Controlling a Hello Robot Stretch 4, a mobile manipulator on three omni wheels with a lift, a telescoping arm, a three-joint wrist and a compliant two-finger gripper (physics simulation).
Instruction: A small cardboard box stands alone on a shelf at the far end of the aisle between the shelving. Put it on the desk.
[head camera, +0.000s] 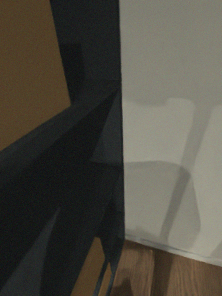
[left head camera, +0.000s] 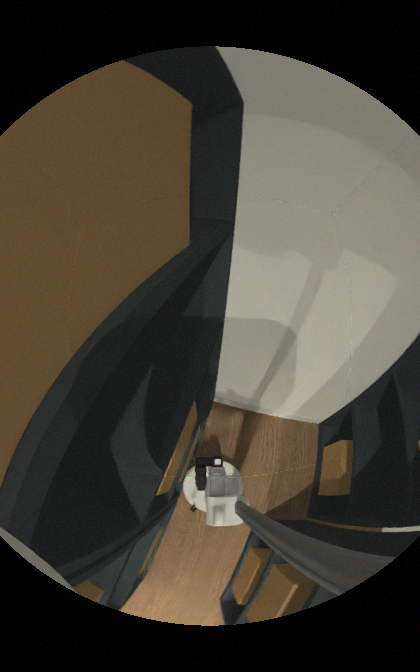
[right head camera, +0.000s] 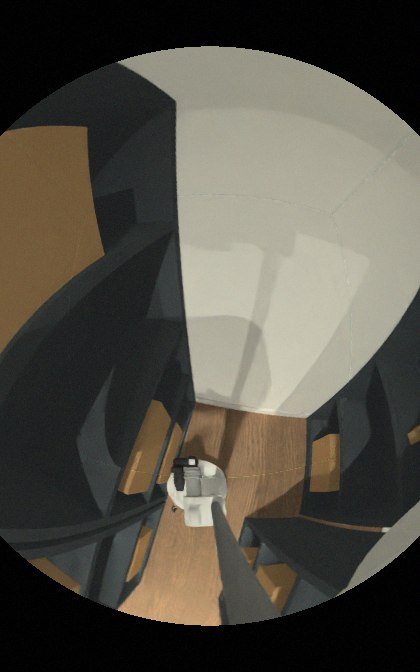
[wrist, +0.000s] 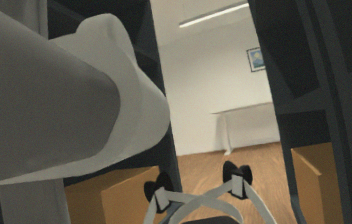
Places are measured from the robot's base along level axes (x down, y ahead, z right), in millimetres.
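Pixels of known places: gripper, between the fingertips: (wrist: 197, 178).
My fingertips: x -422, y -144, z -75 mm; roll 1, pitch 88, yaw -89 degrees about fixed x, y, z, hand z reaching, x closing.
Observation:
Behind a point stands the place of what it marks.
A small cardboard box (right head camera: 414, 434) (left head camera: 418, 444) shows in part at the right edge of the right and left head views, on a dark shelf of the right-hand shelving. Its remainder is cut off, and it does not show in the wrist view. The white desk (wrist: 250, 106) {x -668, y -3319, z -1024 mm} stands far off beyond the aisle's mouth, partly hidden by shelving. My gripper (wrist: 197, 178) {x -422, y -144, z -75 mm} is open in the wrist view, its two black fingertips apart with no object between them, well away from the small box and the desk.
Dark shelving (left head camera: 212, 165) (right head camera: 155, 165) with a large carton (left head camera: 100, 175) (right head camera: 45, 190) rises close on the left. The right shelving holds a larger carton (left head camera: 336, 467) (right head camera: 325, 462). A pale wall (head camera: 170, 60) {x -1478, y 714, z 192 mm} closes the aisle end. Shelving and cartons flank the gripper in the wrist view.

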